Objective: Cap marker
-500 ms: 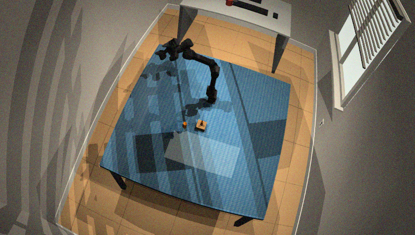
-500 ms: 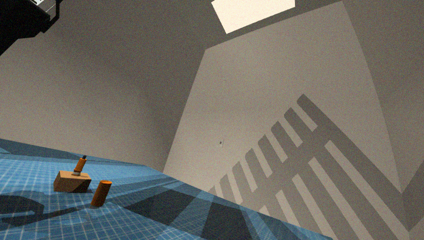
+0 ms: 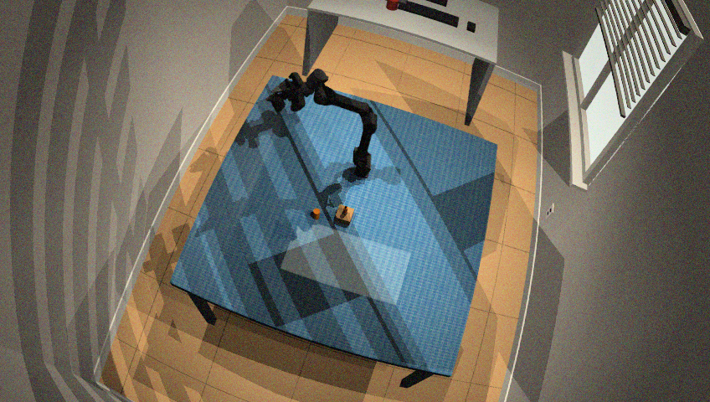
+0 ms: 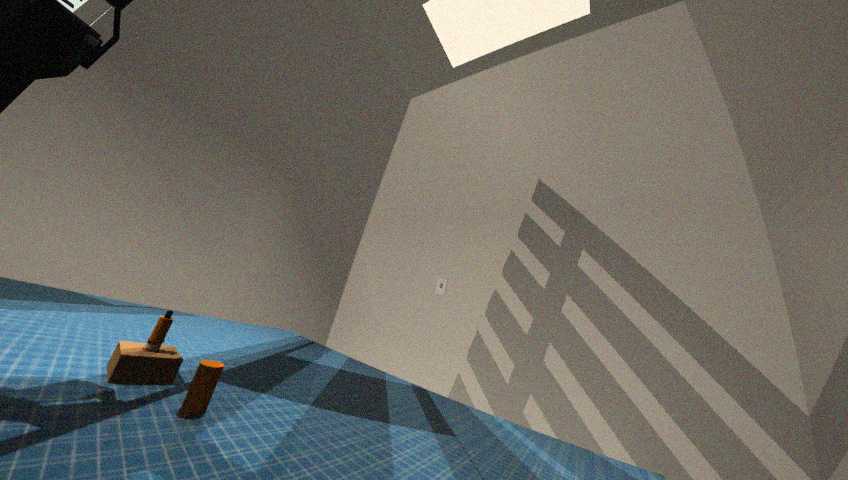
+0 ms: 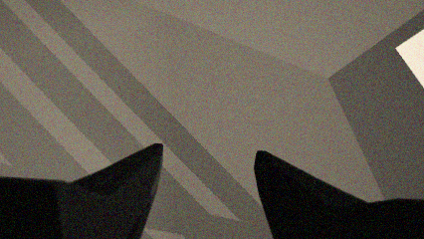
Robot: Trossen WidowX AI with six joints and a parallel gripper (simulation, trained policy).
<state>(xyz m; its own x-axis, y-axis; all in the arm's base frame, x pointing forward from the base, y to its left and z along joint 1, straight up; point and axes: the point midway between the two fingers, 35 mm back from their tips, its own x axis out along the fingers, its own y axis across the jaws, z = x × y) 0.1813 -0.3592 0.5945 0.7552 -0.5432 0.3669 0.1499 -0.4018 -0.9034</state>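
My gripper tip is 58 cm above the orange cap, 25 cm to the right of it and 9 cm short of it. Also, from my gripper tip: holder block: 59 cm below, 37 cm to the left, 5 cm ahead.
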